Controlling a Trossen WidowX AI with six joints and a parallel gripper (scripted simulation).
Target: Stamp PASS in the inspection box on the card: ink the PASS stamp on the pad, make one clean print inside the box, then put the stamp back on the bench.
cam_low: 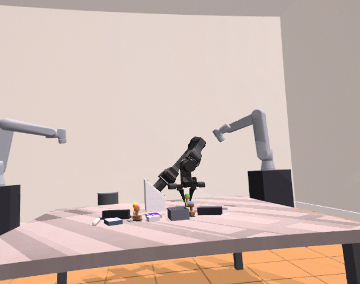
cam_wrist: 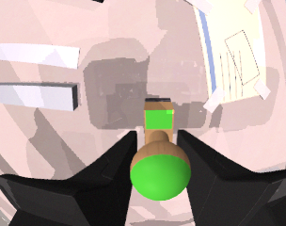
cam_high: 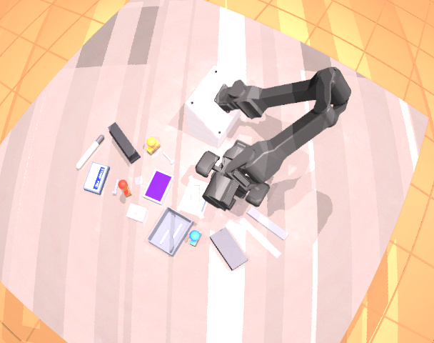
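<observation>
Right now my gripper tip is 19 cm to the left of the purple ink pad, 8 cm short of it and 4 cm above it. Round my gripper tip: green-knobbed stamp: right at my gripper tip; blue-knobbed stamp: 16 cm ahead, 3 cm to the right, 3 cm below; taped card: 8 cm to the right, 5 cm below, 5 cm ahead.
</observation>
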